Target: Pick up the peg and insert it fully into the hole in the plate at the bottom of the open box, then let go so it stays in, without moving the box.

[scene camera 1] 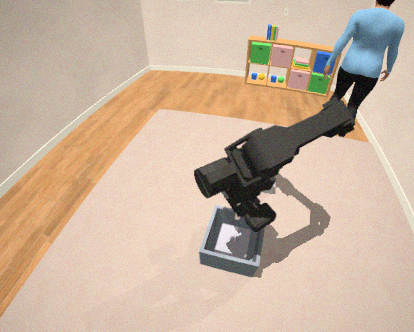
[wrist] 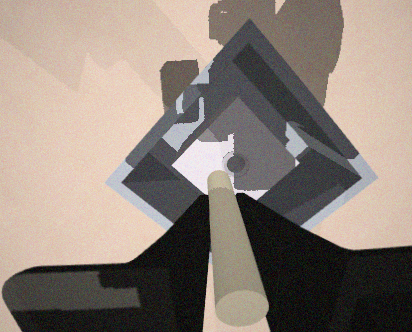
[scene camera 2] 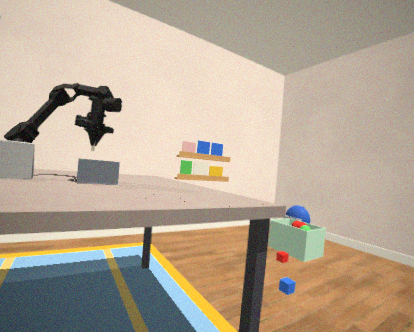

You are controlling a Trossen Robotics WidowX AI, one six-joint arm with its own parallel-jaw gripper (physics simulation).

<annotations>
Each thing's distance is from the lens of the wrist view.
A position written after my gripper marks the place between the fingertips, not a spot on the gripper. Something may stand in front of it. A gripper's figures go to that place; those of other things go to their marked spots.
my gripper [wrist: 222, 201]: 0.11 m
grey-blue box [wrist: 331, 171]: 0.24 m
cream peg [wrist: 238, 290]: 0.06 m
grey plate [wrist: 260, 160]: 0.21 m
The marked spots on the grey-blue box and the cream peg are 0.19 m apart.
</annotations>
